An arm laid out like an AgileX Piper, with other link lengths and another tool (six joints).
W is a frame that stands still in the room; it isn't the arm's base.
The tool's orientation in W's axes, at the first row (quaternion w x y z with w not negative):
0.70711, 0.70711, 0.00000, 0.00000
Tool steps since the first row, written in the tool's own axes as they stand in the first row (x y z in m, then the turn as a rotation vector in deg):
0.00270, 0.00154, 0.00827, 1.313, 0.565, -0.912
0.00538, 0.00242, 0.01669, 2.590, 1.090, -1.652
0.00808, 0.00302, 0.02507, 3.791, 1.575, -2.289
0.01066, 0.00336, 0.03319, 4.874, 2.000, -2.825
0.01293, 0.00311, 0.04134, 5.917, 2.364, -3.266
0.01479, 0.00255, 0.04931, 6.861, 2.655, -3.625
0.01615, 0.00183, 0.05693, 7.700, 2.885, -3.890
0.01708, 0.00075, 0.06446, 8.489, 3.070, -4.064
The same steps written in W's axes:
0.00270, -0.00827, 0.00154, 1.313, 0.912, 0.565
0.00538, -0.01669, 0.00242, 2.590, 1.652, 1.090
0.00808, -0.02507, 0.00302, 3.791, 2.289, 1.575
0.01066, -0.03319, 0.00336, 4.874, 2.825, 2.000
0.01293, -0.04134, 0.00311, 5.917, 3.266, 2.364
0.01479, -0.04931, 0.00255, 6.861, 3.625, 2.655
0.01615, -0.05693, 0.00183, 7.700, 3.890, 2.885
0.01708, -0.06446, 0.00075, 8.489, 4.064, 3.070

